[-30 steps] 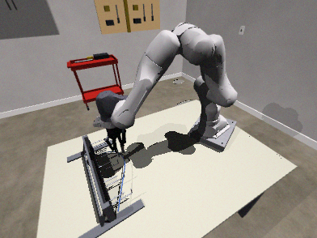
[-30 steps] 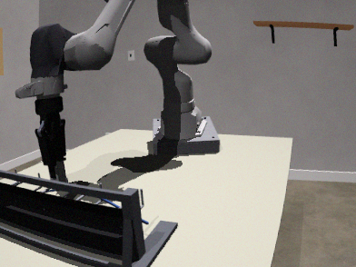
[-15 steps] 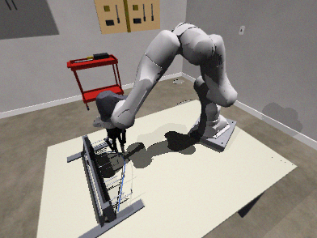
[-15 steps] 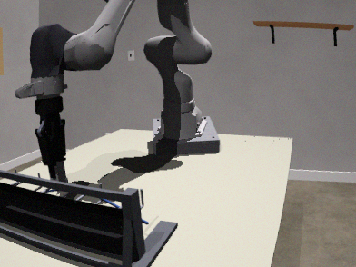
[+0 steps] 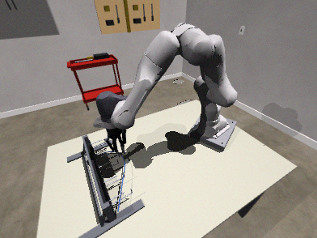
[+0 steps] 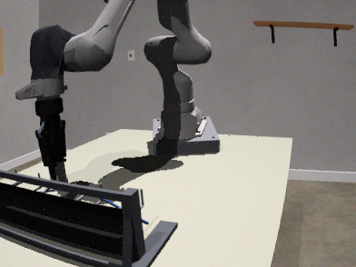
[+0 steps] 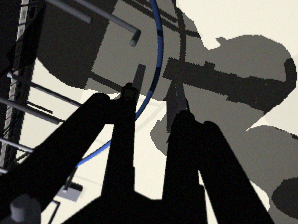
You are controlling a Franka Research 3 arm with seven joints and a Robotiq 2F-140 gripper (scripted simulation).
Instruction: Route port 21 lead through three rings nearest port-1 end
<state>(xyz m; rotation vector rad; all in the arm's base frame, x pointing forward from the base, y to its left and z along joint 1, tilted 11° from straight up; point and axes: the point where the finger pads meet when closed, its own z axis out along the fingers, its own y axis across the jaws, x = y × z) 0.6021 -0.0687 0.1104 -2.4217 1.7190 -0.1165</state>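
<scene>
Now: hand 15 cm short of the dark rack, 8 cm to the right of it and 1 cm above it.
</scene>
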